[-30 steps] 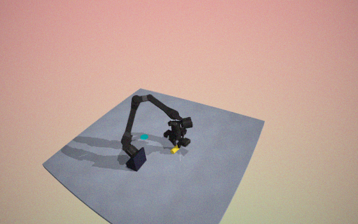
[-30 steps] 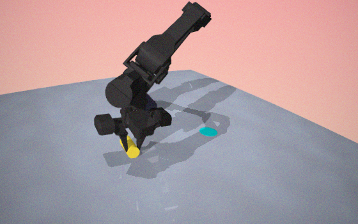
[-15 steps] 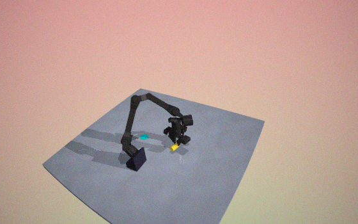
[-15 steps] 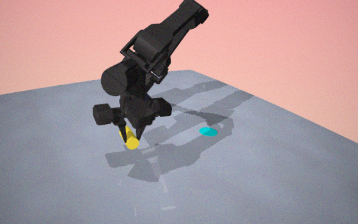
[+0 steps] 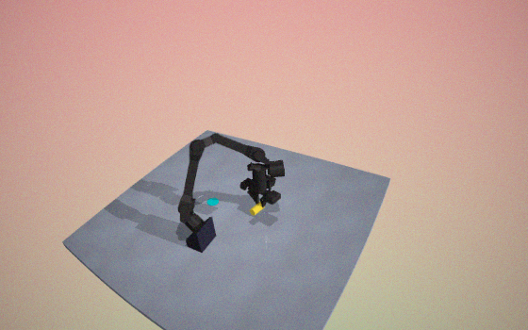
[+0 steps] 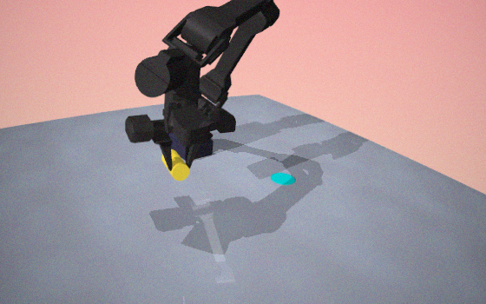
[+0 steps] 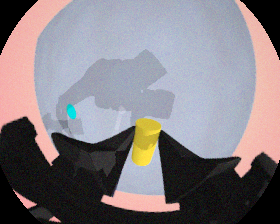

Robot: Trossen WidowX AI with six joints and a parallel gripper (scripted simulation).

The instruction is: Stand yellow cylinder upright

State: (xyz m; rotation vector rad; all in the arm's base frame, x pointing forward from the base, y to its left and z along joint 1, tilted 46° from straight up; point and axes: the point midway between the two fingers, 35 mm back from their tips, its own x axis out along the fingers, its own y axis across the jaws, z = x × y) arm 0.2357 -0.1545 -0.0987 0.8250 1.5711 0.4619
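Right now the cyan circle is 28 cm to the left of my gripper tip, 9 cm below it and 2 cm ahead of it. The rest, counted from my gripper tip: yellow tall cylinder: 2 cm behind, 1 cm to the left.
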